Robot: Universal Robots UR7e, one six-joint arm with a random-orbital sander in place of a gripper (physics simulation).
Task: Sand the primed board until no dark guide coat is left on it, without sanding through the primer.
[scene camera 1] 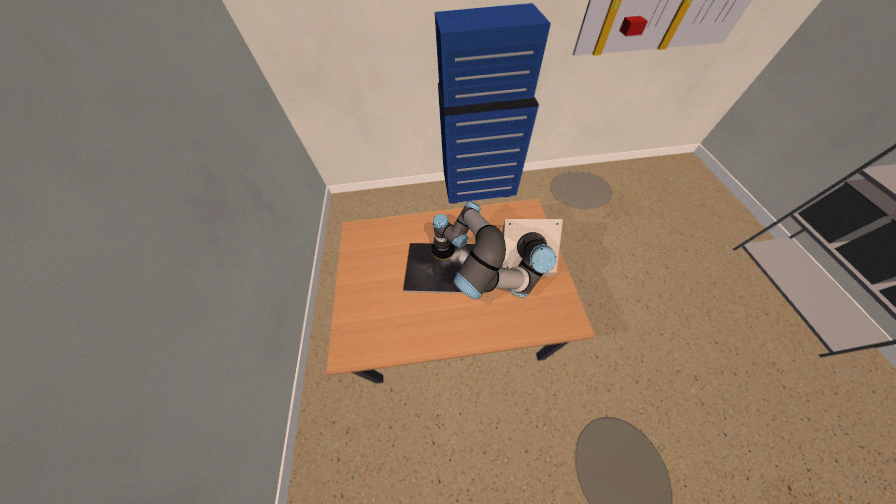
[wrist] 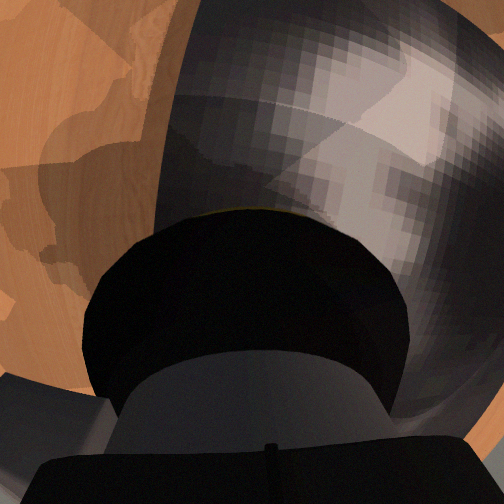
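The board [scene camera 1: 432, 268] lies flat on the orange table [scene camera 1: 451, 288], left of the arm's base, and looks mostly dark. The sander [scene camera 1: 442, 249] stands on the board near its far edge. In the wrist view the black sander pad [wrist: 245, 300] rests on the board [wrist: 320, 125]. A lighter grey patch [wrist: 385, 150] shows on the board just beyond the pad. The rest of the board around it is dark. The area under the pad is hidden.
The arm's base sits on a white plate [scene camera 1: 533, 241] at the table's far right. A tall blue drawer cabinet [scene camera 1: 488, 106] stands behind the table. A metal rack [scene camera 1: 839, 250] is at the right wall. The arm's elbow [scene camera 1: 482, 266] overhangs the board's right side.
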